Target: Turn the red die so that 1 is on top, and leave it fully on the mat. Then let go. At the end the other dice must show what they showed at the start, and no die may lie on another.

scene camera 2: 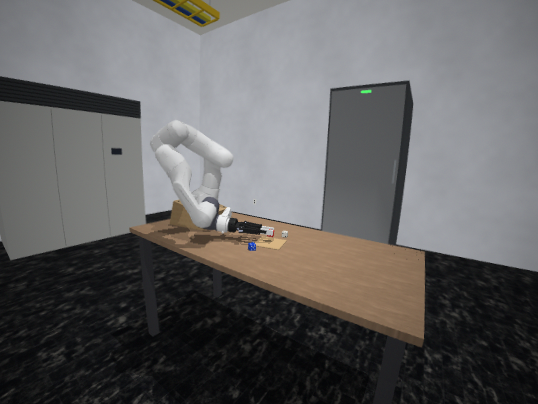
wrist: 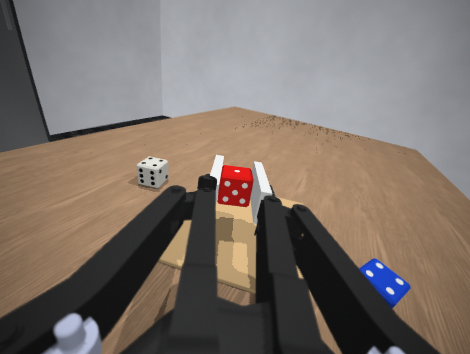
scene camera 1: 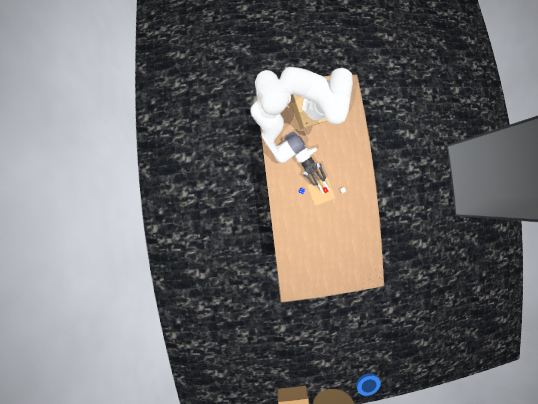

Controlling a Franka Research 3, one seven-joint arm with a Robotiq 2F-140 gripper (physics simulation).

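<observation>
The red die (scene camera 1: 325, 190) (scene camera 2: 270, 233) (wrist: 235, 186) is held between the white fingertips of my gripper (scene camera 1: 325, 189) (scene camera 2: 270, 231) (wrist: 236, 171). In the wrist view its upper face shows 1 and the face toward the camera shows 5. My gripper lies nearly level and holds the die over the tan mat (scene camera 1: 321, 199) (scene camera 2: 276, 244) (wrist: 235, 280), seemingly a little above it. The white die (scene camera 1: 342, 190) (scene camera 2: 284, 233) (wrist: 152, 172) sits off the mat with 4 on top. The blue die (scene camera 1: 301, 190) (scene camera 2: 252, 246) (wrist: 385, 281) sits off the mat's other side with 4 on top.
A wooden box (scene camera 1: 302, 119) (scene camera 2: 178, 215) stands on the table (scene camera 1: 330, 250) (scene camera 2: 350, 280) near the arm's base. The white die and the blue die stand on opposite sides of the gripper. A tall grey cabinet (scene camera 2: 367, 165) stands beyond the table.
</observation>
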